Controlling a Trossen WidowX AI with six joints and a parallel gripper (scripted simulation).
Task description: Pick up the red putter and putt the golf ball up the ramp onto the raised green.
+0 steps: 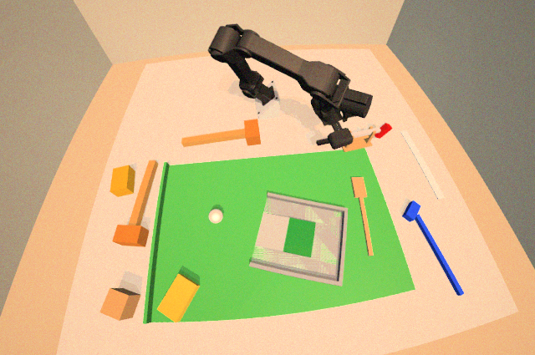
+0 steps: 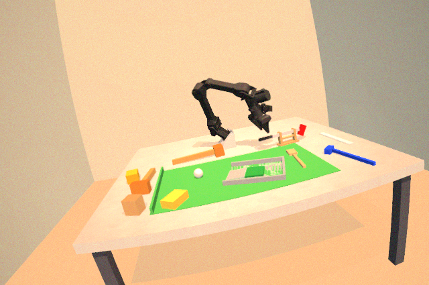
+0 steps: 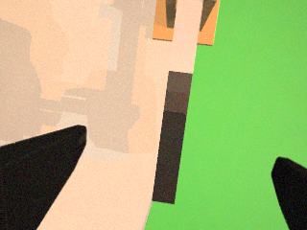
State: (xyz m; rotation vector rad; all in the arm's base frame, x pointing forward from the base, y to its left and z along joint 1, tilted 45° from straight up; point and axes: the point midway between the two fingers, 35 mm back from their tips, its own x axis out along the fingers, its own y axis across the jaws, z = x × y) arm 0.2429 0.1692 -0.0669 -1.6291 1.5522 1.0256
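Now: gripper tip 110 mm to the right of the red putter, 40 mm above it and 20 mm past it. From my gripper tip the other things lie so: wooden rack 130 mm to the left, 60 mm below, 20 mm behind; then white strip 370 mm to the left, 100 mm below, 90 mm ahead; then white golf ball 390 mm to the right, 200 mm ahead, 80 mm below.
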